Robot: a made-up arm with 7 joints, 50 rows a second.
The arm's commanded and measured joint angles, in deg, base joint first. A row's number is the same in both.
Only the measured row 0 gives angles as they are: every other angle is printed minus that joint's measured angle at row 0.
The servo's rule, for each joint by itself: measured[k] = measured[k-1] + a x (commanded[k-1-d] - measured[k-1]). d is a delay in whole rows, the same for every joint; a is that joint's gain. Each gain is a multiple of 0.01, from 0.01 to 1. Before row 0 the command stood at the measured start. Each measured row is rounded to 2 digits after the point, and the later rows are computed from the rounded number. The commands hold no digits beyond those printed.
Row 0, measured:
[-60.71 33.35 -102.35 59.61 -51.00 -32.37 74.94]
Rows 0 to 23, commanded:
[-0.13 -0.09 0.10 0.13 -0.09 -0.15 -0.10]
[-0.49 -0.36 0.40 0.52 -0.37 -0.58 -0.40]
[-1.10 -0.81 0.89 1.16 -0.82 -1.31 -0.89]
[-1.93 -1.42 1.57 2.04 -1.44 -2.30 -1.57]
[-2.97 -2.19 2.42 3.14 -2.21 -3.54 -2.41]
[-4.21 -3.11 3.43 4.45 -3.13 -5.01 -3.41]
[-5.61 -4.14 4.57 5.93 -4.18 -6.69 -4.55]
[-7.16 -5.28 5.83 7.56 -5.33 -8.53 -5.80]
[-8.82 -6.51 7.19 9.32 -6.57 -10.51 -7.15]
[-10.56 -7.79 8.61 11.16 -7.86 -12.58 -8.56]
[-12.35 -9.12 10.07 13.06 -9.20 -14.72 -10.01]
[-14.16 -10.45 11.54 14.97 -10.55 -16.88 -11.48]
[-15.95 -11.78 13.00 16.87 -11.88 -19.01 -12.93]
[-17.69 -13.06 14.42 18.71 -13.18 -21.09 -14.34]
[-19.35 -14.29 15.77 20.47 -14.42 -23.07 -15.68]
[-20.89 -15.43 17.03 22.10 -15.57 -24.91 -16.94]
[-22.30 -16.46 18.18 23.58 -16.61 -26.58 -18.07]
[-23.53 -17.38 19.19 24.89 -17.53 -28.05 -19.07]
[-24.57 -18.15 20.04 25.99 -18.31 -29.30 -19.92]
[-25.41 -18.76 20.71 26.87 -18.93 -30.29 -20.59]
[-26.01 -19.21 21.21 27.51 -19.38 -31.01 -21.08]
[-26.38 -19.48 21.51 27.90 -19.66 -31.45 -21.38]
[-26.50 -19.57 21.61 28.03 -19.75 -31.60 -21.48]
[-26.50 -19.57 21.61 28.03 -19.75 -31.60 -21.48]
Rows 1 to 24, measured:
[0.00 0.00 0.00 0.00 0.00 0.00 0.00]
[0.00 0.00 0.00 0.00 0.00 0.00 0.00]
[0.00 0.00 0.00 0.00 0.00 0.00 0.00]
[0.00 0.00 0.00 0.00 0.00 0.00 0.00]
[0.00 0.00 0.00 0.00 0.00 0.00 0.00]
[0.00 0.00 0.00 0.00 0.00 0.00 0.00]
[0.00 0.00 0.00 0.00 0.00 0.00 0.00]
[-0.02 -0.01 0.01 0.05 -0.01 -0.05 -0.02]
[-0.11 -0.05 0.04 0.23 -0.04 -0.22 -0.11]
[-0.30 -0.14 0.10 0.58 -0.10 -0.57 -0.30]
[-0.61 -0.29 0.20 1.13 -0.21 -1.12 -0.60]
[-1.06 -0.52 0.36 1.89 -0.37 -1.89 -1.03]
[-1.66 -0.83 0.57 2.86 -0.59 -2.89 -1.60]
[-2.41 -1.23 0.85 4.03 -0.88 -4.11 -2.31]
[-3.31 -1.72 1.20 5.37 -1.24 -5.52 -3.15]
[-4.36 -2.29 1.62 6.87 -1.67 -7.12 -4.11]
[-5.54 -2.95 2.11 8.50 -2.17 -8.87 -5.18]
[-6.83 -3.69 2.67 10.23 -2.73 -10.74 -6.34]
[-8.22 -4.50 3.29 12.03 -3.36 -12.70 -7.57]
[-9.69 -5.37 3.97 13.87 -4.04 -14.72 -8.86]
[-11.21 -6.29 4.70 15.71 -4.77 -16.76 -10.18]
[-12.76 -7.25 5.47 17.52 -5.54 -18.78 -11.50]
[-14.30 -8.23 6.28 19.26 -6.34 -20.74 -12.81]
[-15.82 -9.22 7.11 20.90 -7.16 -22.61 -14.07]
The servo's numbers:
d 7
a 0.19 0.12 0.07 0.38 0.08 0.32 0.24

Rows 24 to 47, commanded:
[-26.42 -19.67 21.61 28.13 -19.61 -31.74 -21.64]
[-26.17 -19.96 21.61 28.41 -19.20 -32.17 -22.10]
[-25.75 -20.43 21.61 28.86 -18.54 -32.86 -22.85]
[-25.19 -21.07 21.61 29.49 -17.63 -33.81 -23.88]
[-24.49 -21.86 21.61 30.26 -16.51 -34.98 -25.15]
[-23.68 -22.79 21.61 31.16 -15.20 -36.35 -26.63]
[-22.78 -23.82 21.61 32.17 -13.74 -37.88 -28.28]
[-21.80 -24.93 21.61 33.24 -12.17 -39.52 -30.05]
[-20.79 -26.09 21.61 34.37 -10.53 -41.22 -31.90]
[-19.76 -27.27 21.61 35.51 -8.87 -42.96 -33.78]
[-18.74 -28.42 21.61 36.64 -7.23 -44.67 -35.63]
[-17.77 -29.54 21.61 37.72 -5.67 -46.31 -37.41]
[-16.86 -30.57 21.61 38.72 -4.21 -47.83 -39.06]
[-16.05 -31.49 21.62 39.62 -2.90 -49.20 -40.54]
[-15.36 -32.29 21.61 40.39 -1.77 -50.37 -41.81]
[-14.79 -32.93 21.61 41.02 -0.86 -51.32 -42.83]
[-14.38 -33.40 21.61 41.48 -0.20 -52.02 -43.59]
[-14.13 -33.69 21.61 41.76 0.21 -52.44 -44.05]
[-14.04 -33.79 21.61 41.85 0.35 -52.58 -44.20]
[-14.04 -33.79 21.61 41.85 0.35 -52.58 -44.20]
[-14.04 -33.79 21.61 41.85 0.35 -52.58 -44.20]
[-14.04 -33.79 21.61 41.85 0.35 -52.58 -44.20]
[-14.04 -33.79 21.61 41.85 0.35 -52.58 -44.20]
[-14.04 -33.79 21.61 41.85 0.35 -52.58 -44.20]
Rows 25 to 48, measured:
[-17.28 -10.20 7.96 22.42 -7.99 -24.35 -15.27]
[-18.67 -11.15 8.81 23.78 -8.82 -25.93 -16.39]
[-19.95 -12.06 9.64 24.95 -9.63 -27.33 -17.40]
[-21.10 -12.92 10.45 25.92 -10.41 -28.51 -18.28]
[-22.10 -13.71 11.22 26.67 -11.15 -29.45 -19.02]
[-22.94 -14.41 11.95 27.19 -11.84 -30.14 -19.61]
[-23.62 -15.03 12.63 27.51 -12.47 -30.61 -20.06]
[-24.15 -15.59 13.26 27.75 -13.04 -30.97 -20.44]
[-24.53 -16.11 13.84 28.00 -13.53 -31.35 -20.84]
[-24.76 -16.63 14.38 28.33 -13.93 -31.83 -21.32]
[-24.84 -17.16 14.89 28.77 -14.23 -32.46 -21.93]
[-24.77 -17.72 15.36 29.34 -14.41 -33.27 -22.70]
[-24.56 -18.33 15.80 30.03 -14.47 -34.26 -23.64]
[-24.22 -18.99 16.21 30.84 -14.41 -35.42 -24.75]
[-23.76 -19.70 16.59 31.75 -14.23 -36.73 -26.02]
[-23.20 -20.47 16.94 32.75 -13.93 -38.17 -27.43]
[-22.55 -21.29 17.27 33.80 -13.53 -39.70 -28.95]
[-21.83 -22.15 17.57 34.88 -13.03 -41.29 -30.55]
[-21.06 -23.04 17.85 35.96 -12.44 -42.90 -32.20]
[-20.26 -23.94 18.11 37.01 -11.78 -44.48 -33.85]
[-19.46 -24.85 18.36 38.00 -11.07 -45.99 -35.46]
[-18.68 -25.74 18.59 38.91 -10.33 -47.39 -36.98]
[-17.94 -26.60 18.80 39.71 -9.57 -48.65 -38.38]
[-17.26 -27.42 19.00 40.38 -8.82 -49.73 -39.63]

